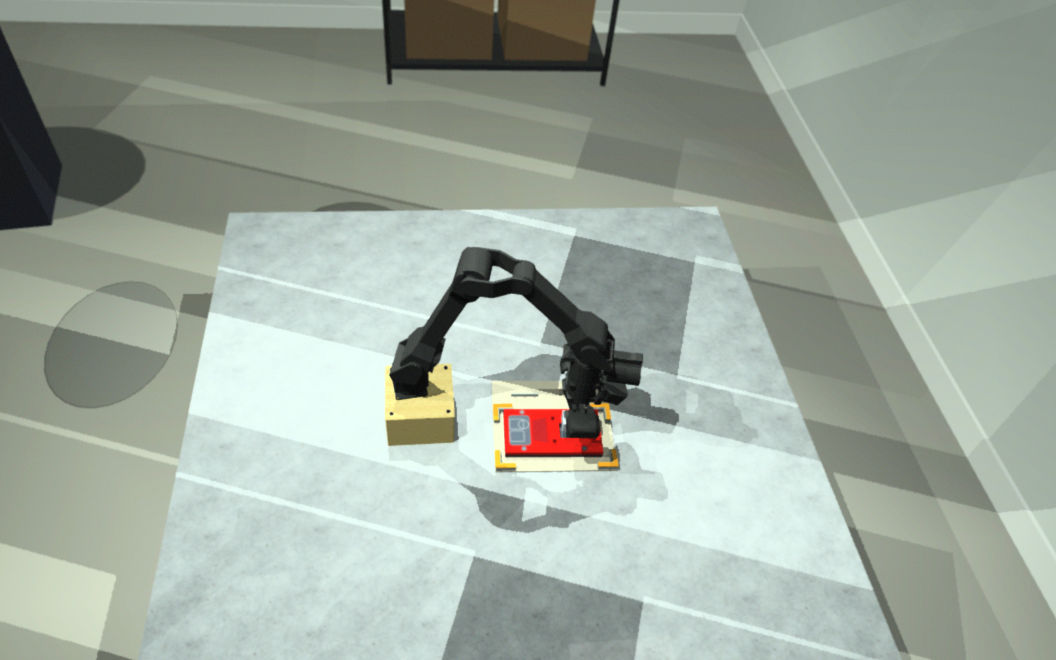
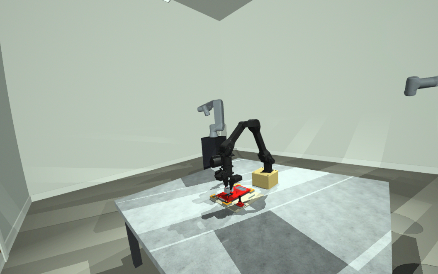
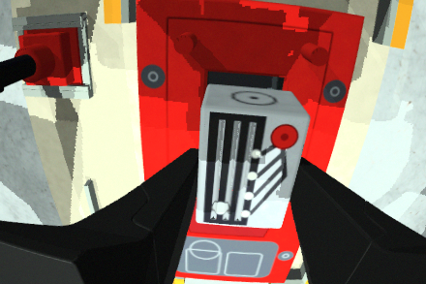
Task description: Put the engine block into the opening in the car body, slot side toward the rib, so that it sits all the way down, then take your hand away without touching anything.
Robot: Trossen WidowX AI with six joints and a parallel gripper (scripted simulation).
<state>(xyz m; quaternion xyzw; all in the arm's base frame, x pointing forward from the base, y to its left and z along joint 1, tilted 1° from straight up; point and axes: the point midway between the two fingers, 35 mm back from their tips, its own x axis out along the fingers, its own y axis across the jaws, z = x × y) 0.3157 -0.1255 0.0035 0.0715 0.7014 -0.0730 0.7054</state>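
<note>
Now: gripper tip 10 mm above the grey engine block.
</note>
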